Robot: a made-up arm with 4 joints.
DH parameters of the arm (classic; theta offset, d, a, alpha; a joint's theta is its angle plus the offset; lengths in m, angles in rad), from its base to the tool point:
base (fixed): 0 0.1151 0 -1.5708
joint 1: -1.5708 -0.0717 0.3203 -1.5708
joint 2: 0 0.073 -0.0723 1.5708
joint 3: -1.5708 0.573 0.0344 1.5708
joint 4: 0.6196 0 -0.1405 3.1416
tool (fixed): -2.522 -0.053 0 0
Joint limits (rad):
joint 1: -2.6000..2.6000
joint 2: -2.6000..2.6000
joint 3: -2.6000..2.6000
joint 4: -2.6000..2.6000
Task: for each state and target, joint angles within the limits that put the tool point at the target. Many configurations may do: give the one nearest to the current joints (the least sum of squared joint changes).
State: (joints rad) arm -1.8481 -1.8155 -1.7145 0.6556
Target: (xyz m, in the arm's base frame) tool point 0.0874 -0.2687 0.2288
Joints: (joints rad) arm -1.5009 -1.9398 -1.8126 0.5491
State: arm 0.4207 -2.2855 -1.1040 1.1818
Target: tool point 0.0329 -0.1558 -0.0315
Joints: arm 0.3290 -1.4366 -0.8093 1.0454
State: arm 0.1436 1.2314 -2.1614 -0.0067
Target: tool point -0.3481 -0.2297 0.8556
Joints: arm -0.5094 1.8106 -2.2229 -0.2272
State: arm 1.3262 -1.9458 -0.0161 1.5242
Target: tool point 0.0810 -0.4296 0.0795
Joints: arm 0.9361 -2.1984 -0.3601 0.8199
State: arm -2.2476 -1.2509 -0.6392 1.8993
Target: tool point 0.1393 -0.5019 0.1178
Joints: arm -1.6647 -1.9417 -0.8010 2.6000
